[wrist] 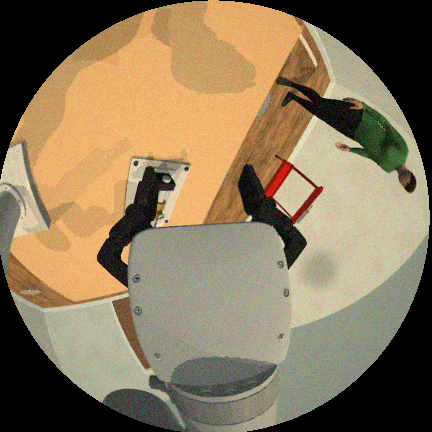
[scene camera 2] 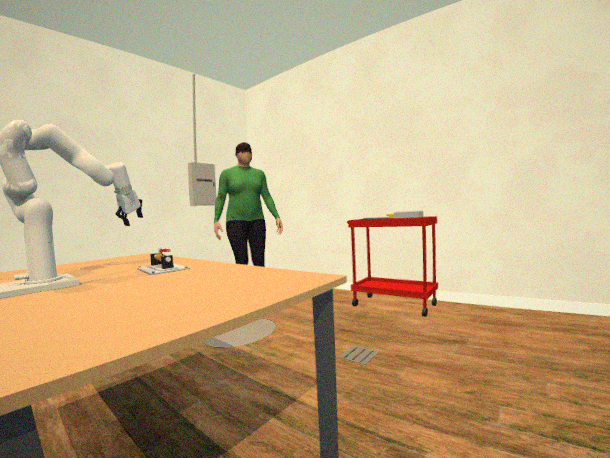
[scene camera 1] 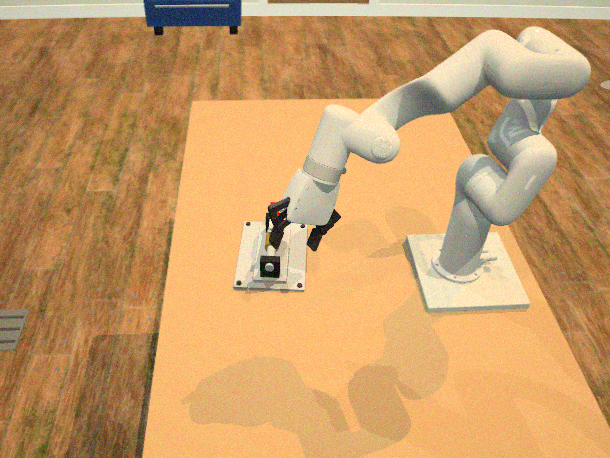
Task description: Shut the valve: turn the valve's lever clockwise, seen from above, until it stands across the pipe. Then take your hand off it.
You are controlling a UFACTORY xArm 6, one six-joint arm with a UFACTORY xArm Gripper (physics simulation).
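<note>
The valve's brass body sits on a pipe between two black blocks, on a white base plate. Its red lever is partly hidden behind a finger in scene camera 1, but looks to lie along the pipe. The lever cannot be made out in the wrist view. My gripper is open and empty. It hangs well above the table, apart from the valve. One finger overlaps the valve in scene camera 1 and in the wrist view.
The arm's base plate stands on the table, to the right of the valve in scene camera 1. A person in green stands beyond the table. A red cart stands near the wall.
</note>
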